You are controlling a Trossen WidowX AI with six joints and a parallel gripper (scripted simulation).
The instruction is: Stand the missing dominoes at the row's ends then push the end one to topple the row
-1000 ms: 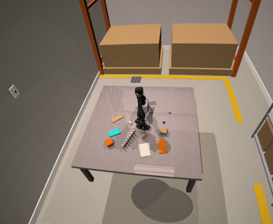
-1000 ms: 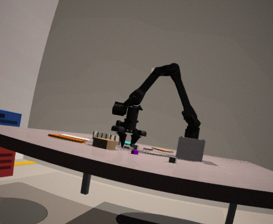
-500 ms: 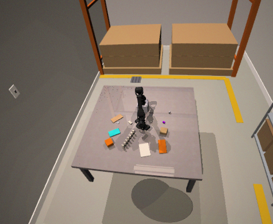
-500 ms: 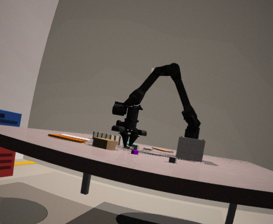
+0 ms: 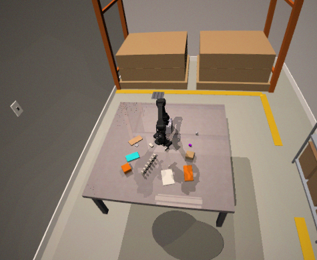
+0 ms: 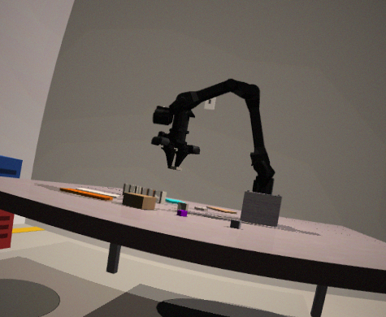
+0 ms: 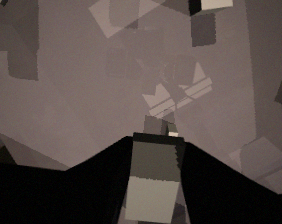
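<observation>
My gripper tip is 26 cm to the right of the orange slab, 17 cm short of it and 13 cm above it. Round my gripper tip: brown box 25 cm to the left, 12 cm below, 2 cm behind; then small purple piece 23 cm to the left, 15 cm behind, 13 cm below; then cream sheet 24 cm ahead, 14 cm below, 9 cm to the left.
</observation>
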